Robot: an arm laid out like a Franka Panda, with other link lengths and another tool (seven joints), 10 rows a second.
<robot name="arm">
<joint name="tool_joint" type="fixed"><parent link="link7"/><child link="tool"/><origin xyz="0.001 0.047 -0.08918" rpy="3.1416 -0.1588 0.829"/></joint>
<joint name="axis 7" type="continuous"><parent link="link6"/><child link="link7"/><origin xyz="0.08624 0 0" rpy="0 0 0"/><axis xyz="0 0 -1"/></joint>
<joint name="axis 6" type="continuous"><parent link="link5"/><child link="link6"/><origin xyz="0 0 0" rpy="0 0 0"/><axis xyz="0 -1 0"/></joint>
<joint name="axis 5" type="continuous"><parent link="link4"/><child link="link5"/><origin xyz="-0.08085 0 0.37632" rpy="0 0 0"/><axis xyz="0 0 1"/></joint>
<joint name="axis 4" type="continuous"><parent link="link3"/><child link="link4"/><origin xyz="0.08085 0 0" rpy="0 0 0"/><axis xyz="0 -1 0"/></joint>
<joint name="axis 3" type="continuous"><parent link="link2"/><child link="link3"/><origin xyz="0 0 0.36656" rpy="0 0 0"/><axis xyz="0 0 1"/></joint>
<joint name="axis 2" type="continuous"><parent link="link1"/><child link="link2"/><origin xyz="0 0 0" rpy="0 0 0"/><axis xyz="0 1 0"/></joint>
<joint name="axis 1" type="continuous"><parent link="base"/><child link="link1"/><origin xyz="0 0 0.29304" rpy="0 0 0"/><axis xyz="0 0 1"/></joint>
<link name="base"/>
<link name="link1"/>
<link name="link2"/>
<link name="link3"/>
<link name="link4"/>
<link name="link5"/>
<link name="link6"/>
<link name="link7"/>
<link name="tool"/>
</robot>
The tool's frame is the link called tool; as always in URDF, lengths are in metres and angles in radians. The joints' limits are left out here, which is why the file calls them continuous.
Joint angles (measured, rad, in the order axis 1, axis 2, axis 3, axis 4, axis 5, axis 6, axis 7), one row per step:
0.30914 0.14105 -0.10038 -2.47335 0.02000 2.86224 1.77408
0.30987 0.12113 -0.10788 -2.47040 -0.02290 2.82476 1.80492
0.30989 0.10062 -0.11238 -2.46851 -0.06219 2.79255 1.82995
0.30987 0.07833 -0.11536 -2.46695 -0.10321 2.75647 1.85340
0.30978 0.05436 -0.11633 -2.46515 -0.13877 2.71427 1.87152
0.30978 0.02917 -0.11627 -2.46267 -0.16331 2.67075 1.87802
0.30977 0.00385 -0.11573 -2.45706 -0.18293 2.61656 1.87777
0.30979 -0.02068 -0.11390 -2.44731 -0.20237 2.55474 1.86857
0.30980 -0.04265 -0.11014 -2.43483 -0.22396 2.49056 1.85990
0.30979 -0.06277 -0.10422 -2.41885 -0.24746 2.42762 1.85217
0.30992 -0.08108 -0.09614 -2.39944 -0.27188 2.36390 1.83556
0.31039 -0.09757 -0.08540 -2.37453 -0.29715 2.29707 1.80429
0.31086 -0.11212 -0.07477 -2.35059 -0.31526 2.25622 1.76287
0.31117 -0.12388 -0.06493 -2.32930 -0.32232 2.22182 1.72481
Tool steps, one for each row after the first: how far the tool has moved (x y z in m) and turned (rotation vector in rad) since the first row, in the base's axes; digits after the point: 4 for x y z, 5 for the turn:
-0.0012 -0.0011 0.0065 -0.01635 0.01159 -0.00034
-0.0029 -0.0015 0.0136 -0.03264 0.01804 0.00294
-0.0052 -0.0014 0.0209 -0.05239 0.02589 0.00923
-0.0083 -0.0011 0.0283 -0.07321 0.03748 0.01642
-0.0114 -0.0011 0.0364 -0.09159 0.04914 0.02585
-0.0145 -0.0014 0.0445 -0.11221 0.06798 0.03657
-0.0172 -0.0011 0.0529 -0.13749 0.09046 0.05523
-0.0197 -0.0002 0.0612 -0.16628 0.11418 0.07506
-0.0216 0.0016 0.0704 -0.19724 0.13414 0.09549
-0.0232 0.0047 0.0804 -0.23212 0.15285 0.12511
-0.0242 0.0095 0.0918 -0.27219 0.17112 0.16940
-0.0242 0.0157 0.1052 -0.30152 0.17005 0.22096
-0.0244 0.0211 0.1169 -0.32044 0.17049 0.26289

